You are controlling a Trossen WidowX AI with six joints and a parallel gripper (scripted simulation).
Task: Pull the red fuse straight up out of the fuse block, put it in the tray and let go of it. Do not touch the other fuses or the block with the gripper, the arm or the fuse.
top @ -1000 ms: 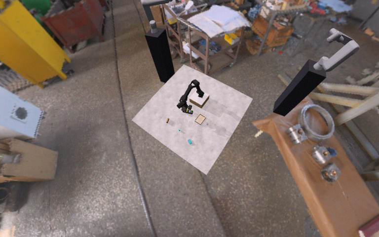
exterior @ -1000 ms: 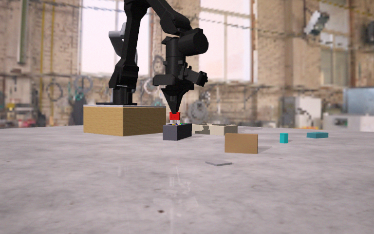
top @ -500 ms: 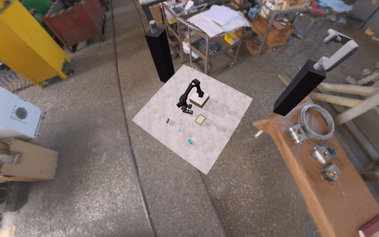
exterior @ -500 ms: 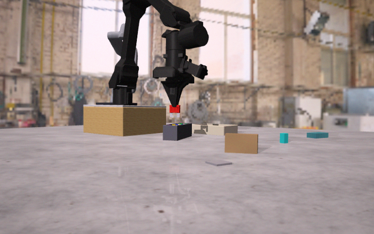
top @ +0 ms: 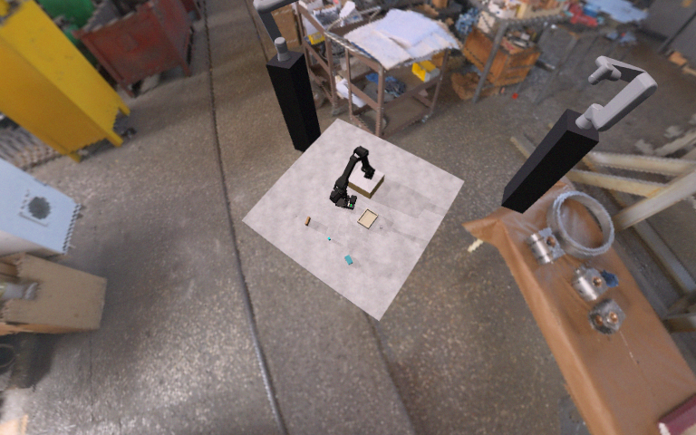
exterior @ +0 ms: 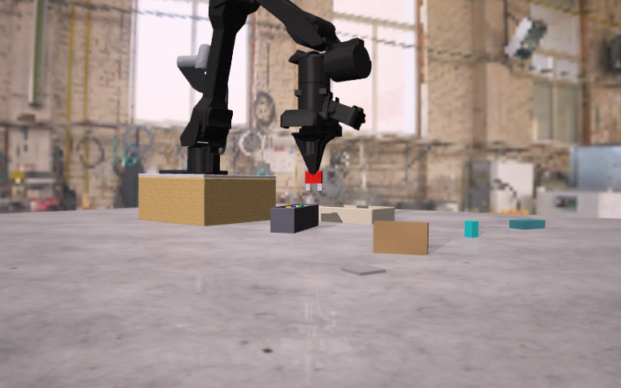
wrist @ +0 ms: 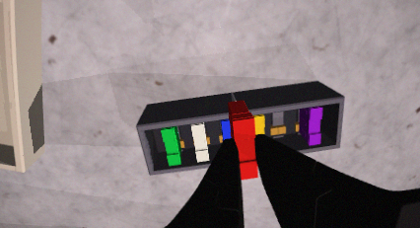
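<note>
Right now my gripper tip is 190 mm to the right of the beige tray, 90 mm above it and 10 mm short of it. From my gripper tip the other things lie so: purple fuse: 70 mm below, 60 mm to the right, 20 mm behind; yellow fuse: 70 mm below, 30 mm behind, 20 mm to the right; red fuse: 10 mm below.
</note>
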